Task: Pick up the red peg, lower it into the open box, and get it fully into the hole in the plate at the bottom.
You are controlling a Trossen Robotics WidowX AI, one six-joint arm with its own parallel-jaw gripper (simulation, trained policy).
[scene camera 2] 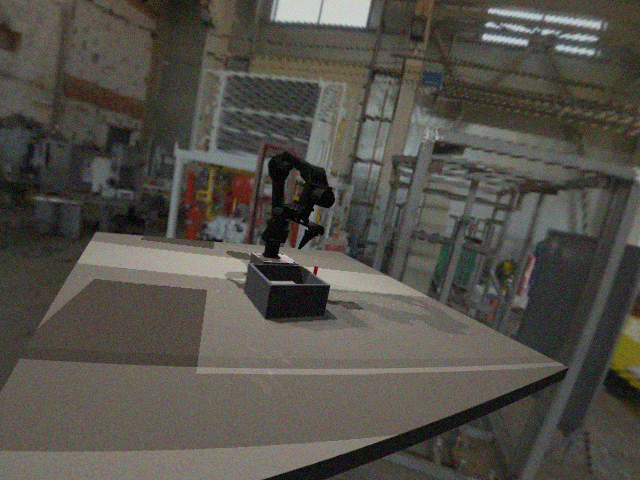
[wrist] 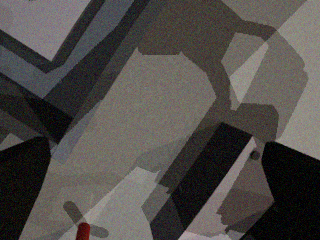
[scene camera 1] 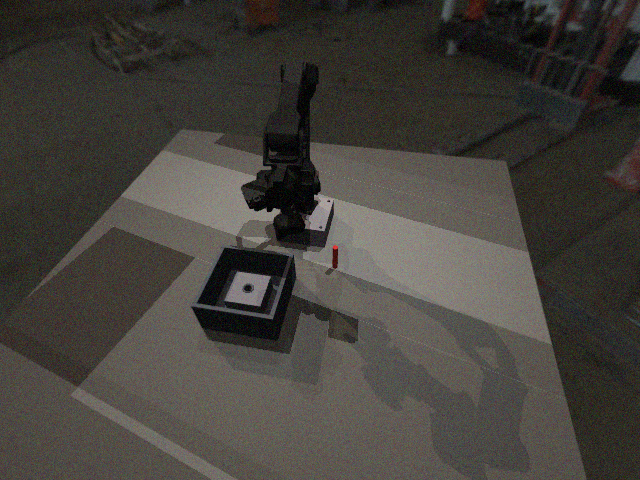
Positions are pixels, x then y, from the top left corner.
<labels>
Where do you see a dark box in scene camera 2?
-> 308, 297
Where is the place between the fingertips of the gripper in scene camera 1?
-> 274, 225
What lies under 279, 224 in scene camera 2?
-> The gripper.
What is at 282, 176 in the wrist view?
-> The gripper.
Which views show the dark box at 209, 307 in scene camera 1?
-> Scene camera 2, the wrist view and scene camera 1: all of them.
</labels>
